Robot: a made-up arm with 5 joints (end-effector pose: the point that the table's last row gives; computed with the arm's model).
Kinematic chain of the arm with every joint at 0, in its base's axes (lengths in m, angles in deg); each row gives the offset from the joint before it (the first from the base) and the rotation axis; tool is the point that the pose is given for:
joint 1: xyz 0 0 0.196 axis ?
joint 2: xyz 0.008 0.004 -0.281 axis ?
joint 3: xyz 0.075 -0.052 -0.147 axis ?
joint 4: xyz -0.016 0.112 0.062 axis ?
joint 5: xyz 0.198 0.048 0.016 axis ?
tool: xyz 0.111 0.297 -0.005
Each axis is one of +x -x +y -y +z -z.
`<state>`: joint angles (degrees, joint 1 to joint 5).
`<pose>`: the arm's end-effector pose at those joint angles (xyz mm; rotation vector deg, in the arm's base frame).
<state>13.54 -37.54 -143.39 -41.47 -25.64</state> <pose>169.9 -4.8 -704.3 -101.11 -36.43 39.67</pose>
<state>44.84 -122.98 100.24 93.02 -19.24</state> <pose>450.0 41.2 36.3 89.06 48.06 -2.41</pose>
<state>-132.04 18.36 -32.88 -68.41 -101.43</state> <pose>-53.9 -65.5 214.6 -61.55 -118.45 -100.65</pose>
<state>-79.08 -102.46 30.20 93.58 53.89</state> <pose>372.6 108.9 108.0 46.86 -5.38 -19.37</pose>
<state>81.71 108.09 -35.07 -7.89 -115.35</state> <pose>-181.2 -212.1 208.6 -127.74 42.27 -113.29</pose>
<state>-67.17 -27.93 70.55 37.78 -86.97</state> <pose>-110.9 -464.7 69.2 139.30 -75.20 -3.28</pose>
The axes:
joint 1: +z
joint 2: -y
joint 3: +x
joint 4: +z
joint 5: -x

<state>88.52 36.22 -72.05 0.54 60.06</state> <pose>141.8 592.4 -267.9 -75.13 -97.84 9.69</pose>
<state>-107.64 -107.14 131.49 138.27 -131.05</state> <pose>-531.9 168.4 -3.0 61.62 -136.30 49.94</pose>
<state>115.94 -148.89 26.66 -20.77 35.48</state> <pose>-23.6 -495.9 -220.2 -157.63 64.14 28.29</pose>
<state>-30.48 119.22 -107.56 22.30 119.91</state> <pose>-119.6 -227.5 358.0 74.57 -70.18 86.93</pose>
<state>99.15 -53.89 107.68 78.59 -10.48</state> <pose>295.2 152.0 249.4 104.51 66.03 72.60</pose>
